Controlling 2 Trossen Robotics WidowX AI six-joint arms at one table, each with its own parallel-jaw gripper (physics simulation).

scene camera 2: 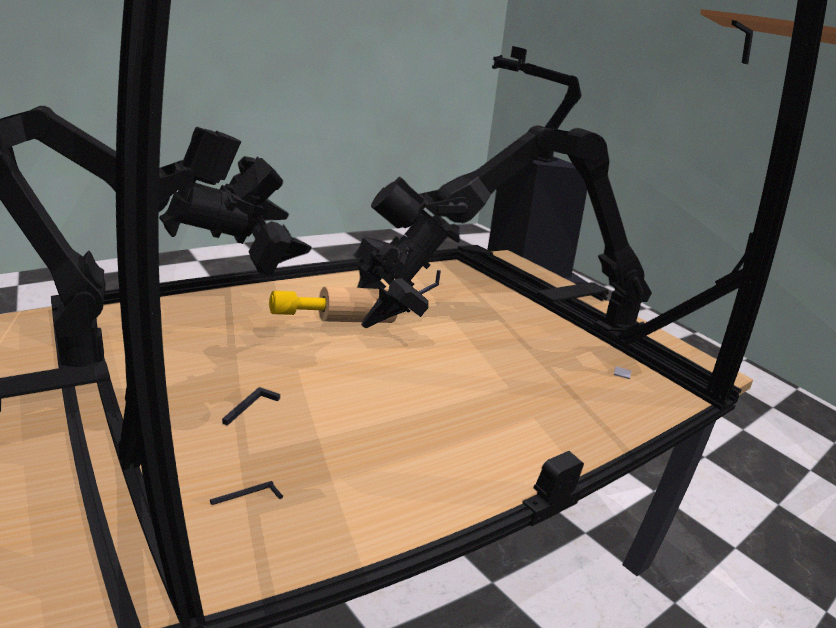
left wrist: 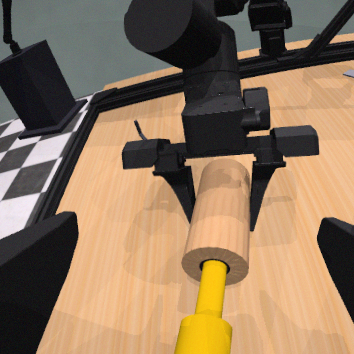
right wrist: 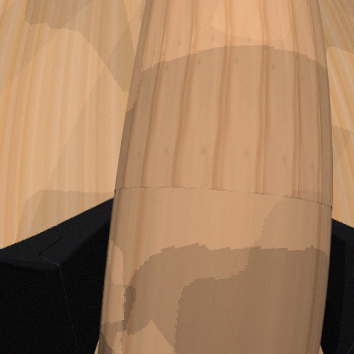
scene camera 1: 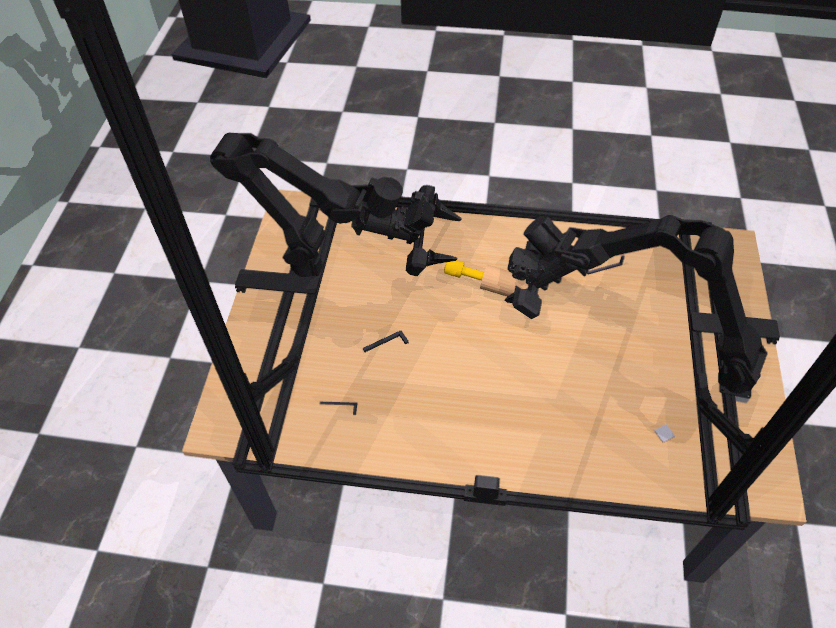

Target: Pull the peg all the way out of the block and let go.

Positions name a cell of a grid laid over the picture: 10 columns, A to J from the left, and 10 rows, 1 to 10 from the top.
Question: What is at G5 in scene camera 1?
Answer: My right gripper.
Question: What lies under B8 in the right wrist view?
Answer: My right gripper.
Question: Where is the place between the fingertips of my left gripper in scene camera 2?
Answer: D4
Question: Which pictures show the round wooden block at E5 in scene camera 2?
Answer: Scene camera 2, the left wrist view, the right wrist view and scene camera 1: all of them.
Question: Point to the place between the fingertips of my left gripper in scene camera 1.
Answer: At F4
